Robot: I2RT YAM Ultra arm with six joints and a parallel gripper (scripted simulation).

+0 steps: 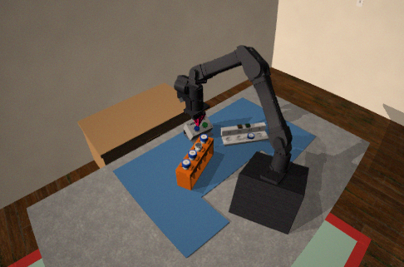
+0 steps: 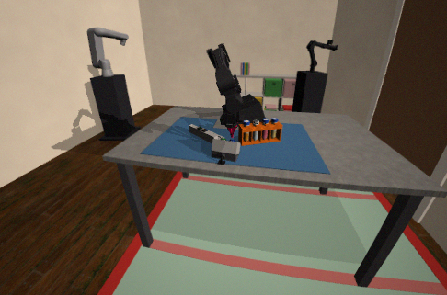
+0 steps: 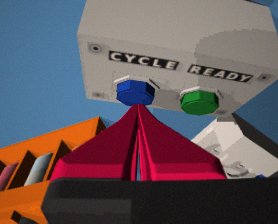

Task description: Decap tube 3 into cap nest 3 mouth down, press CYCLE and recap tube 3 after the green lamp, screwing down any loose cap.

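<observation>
The blue cycle key is 20 mm below my hand. Round my hand: grey key desk: 40 mm below, 20 mm to the right, 10 mm ahead; then blue cap: 210 mm behind, 140 mm to the right, 80 mm below; then green ready key: 40 mm to the right, 20 mm below, 10 mm behind.
</observation>
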